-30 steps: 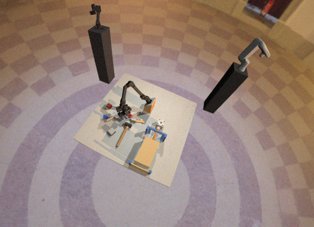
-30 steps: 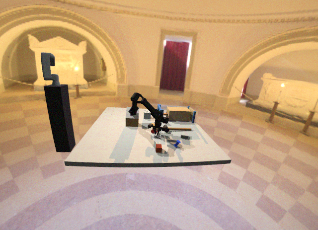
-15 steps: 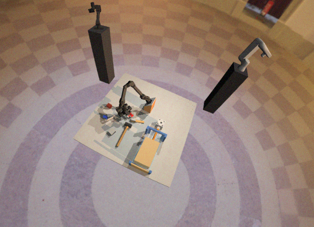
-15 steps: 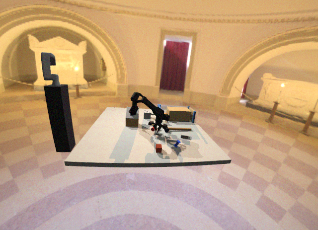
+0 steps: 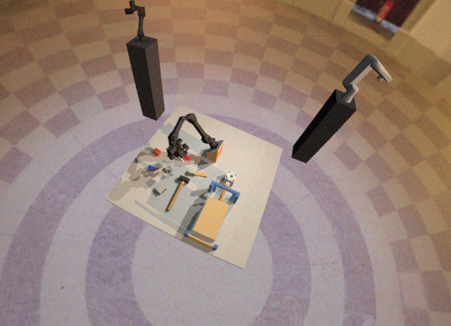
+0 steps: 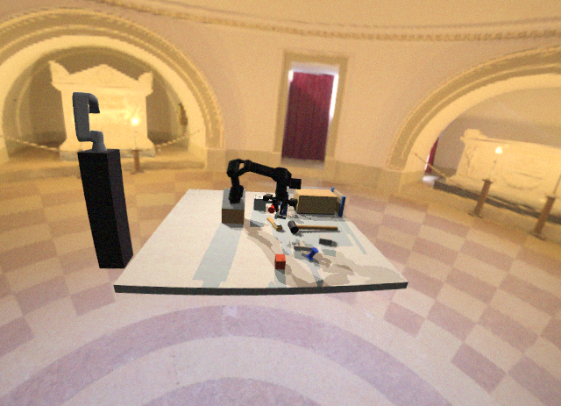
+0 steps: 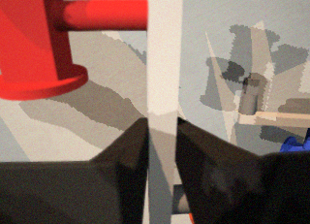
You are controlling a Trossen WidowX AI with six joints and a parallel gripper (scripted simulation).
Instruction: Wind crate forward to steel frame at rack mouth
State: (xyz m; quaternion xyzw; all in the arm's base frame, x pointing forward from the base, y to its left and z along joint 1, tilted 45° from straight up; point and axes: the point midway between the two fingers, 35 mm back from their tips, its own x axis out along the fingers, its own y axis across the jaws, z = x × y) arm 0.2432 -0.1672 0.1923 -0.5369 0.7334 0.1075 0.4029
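Now: the red knob 6 cm to the left of my gripper tip and 1 cm behind it. Also, from my gripper tip: blue knob 20 cm to the right, 15 cm ahead, 13 cm below; then red-knobbed handle 2 cm to the left, 1 cm above; then grey block 29 cm ahead, 14 cm below, 5 cm to the right.
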